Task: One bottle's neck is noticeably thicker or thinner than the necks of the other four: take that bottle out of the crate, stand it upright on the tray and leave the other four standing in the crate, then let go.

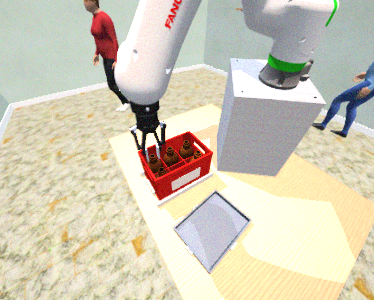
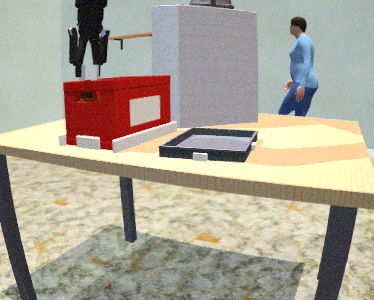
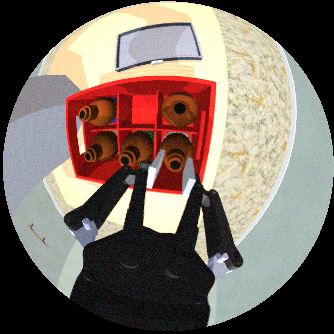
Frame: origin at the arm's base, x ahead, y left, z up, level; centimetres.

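Seen in the pictures: gripper, between the fingertips: (image 1: 153,158) (image 3: 173,161); arm's base, origin of its link: (image 1: 277,79) (image 2: 208,7).
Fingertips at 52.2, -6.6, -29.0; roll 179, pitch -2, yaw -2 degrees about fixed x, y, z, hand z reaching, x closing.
Pixels of each thing's top centre, then the offset from my fingertips to it, as dx, dy, dz. "spot": a spot on its surface instead. Level surfaces: height alone.
- red crate, centre of its top: (image 3: 117,137) (image 2: 118,77) (image 1: 175,151) -9.4, +2.9, +2.7
- corner bottle, centre of its top: (image 3: 174,164) (image 2: 87,84) (image 1: 152,155) +0.2, +0.1, +1.5
- grey tray, a spot on its surface: (image 2: 210,142) spot: -15.6, +29.5, -14.3
- wooden table, height of its surface: dz -14.8
The red crate (image 1: 165,188) (image 2: 90,117) (image 3: 145,81) holds five brown bottles standing in its cells; the middle cell on the tray side is empty. My gripper (image 1: 153,151) (image 2: 90,73) (image 3: 173,161) is open and empty, pointing down at the crate's top. Its pale fingertips are either side of the neck of a corner bottle (image 1: 153,164) (image 3: 176,144), in the row away from the tray. The other bottles (image 3: 98,110) (image 3: 102,145) (image 3: 137,146) (image 3: 167,114) stand apart from the fingers. I cannot tell which neck differs. The grey tray (image 1: 212,230) (image 2: 210,142) (image 3: 160,44) is empty.
White strips (image 1: 187,189) (image 2: 145,136) edge the crate's base on the wooden table (image 1: 295,225) (image 2: 310,172). The grey robot pedestal (image 1: 265,130) (image 2: 215,65) (image 3: 32,135) rises beside the crate. Two people (image 1: 104,40) (image 2: 301,65) stand beyond the table.
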